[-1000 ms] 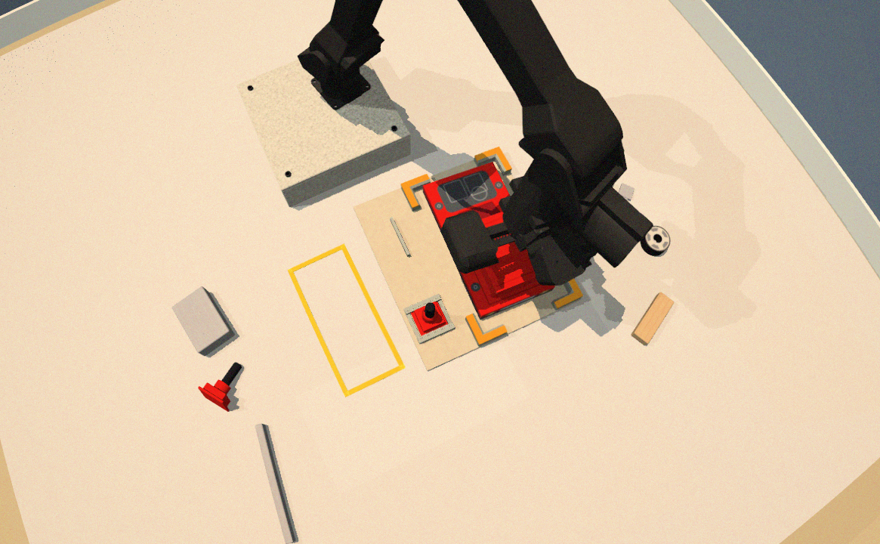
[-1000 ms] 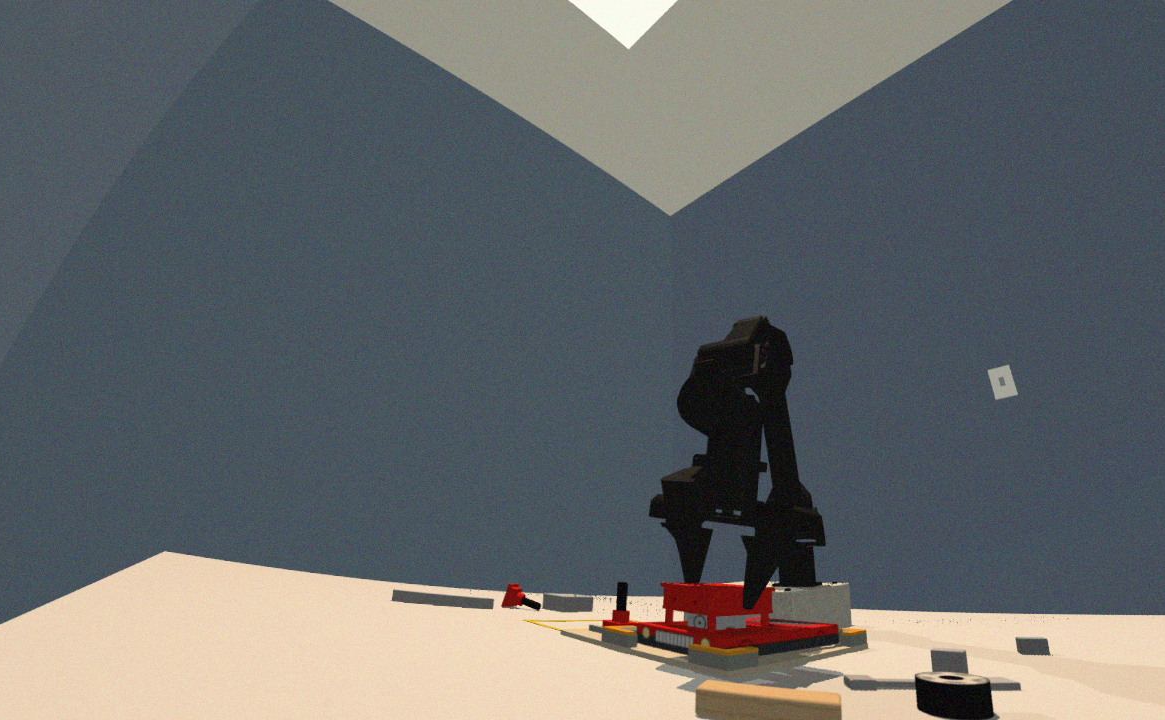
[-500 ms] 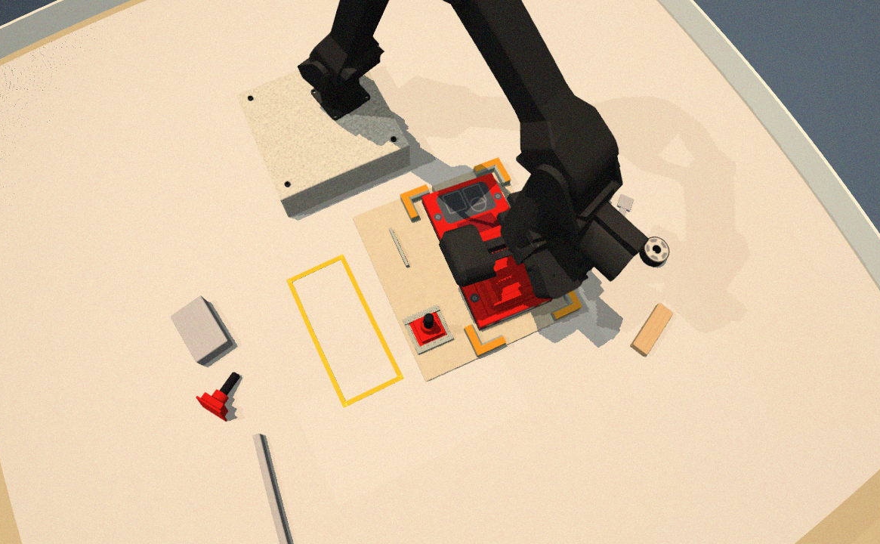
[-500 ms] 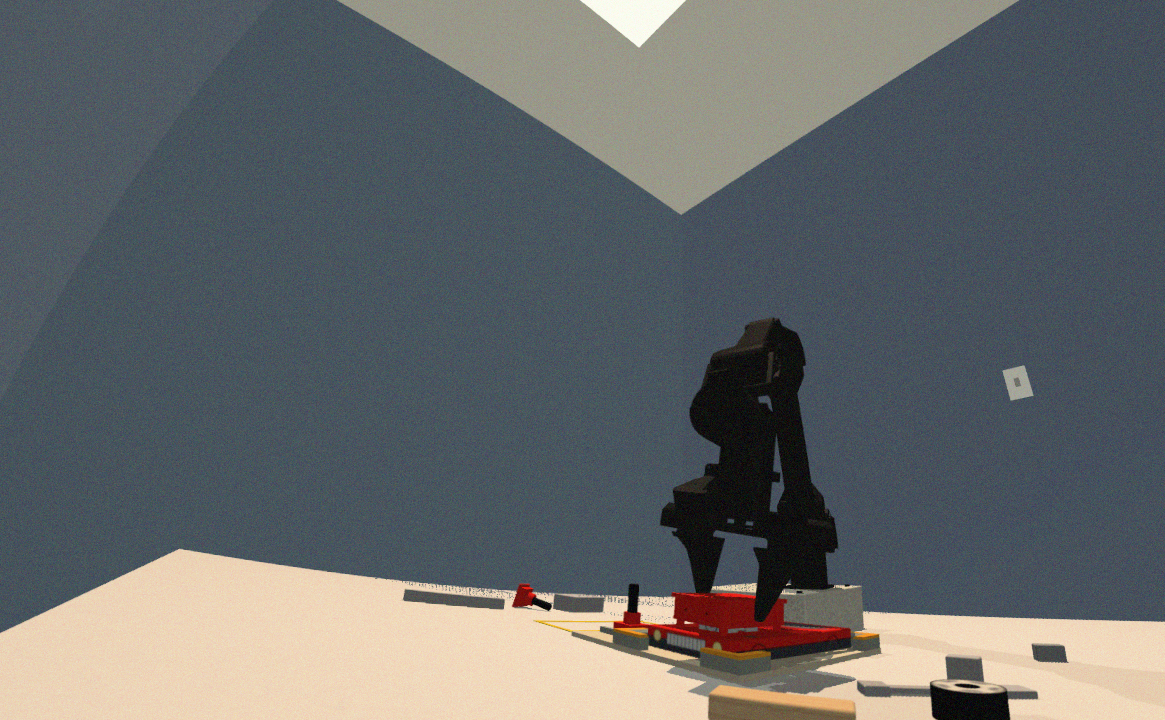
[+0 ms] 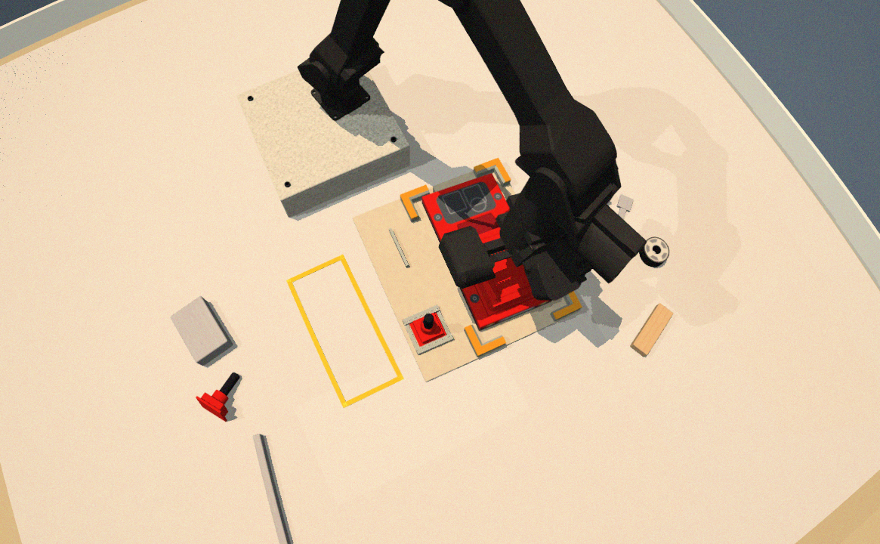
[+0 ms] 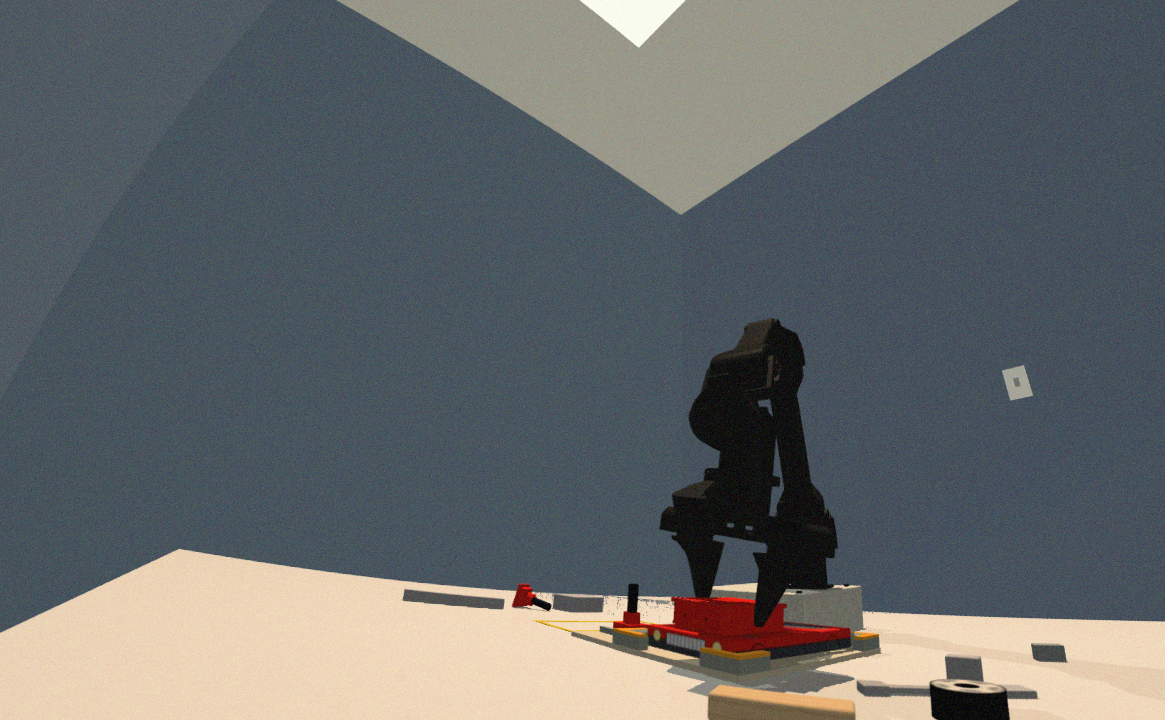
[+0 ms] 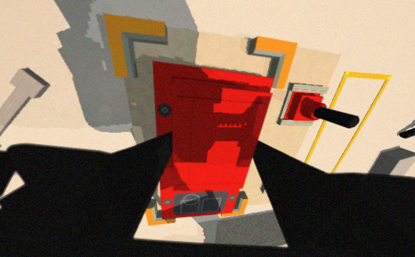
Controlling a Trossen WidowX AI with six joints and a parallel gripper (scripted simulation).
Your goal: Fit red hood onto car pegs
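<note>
The red hood is 1 cm above my gripper tip. Round my gripper tip: grey engine block: 1 cm below; then red-based black knob: 12 cm to the right; then wood block: 19 cm ahead, 12 cm to the left, 3 cm below.
</note>
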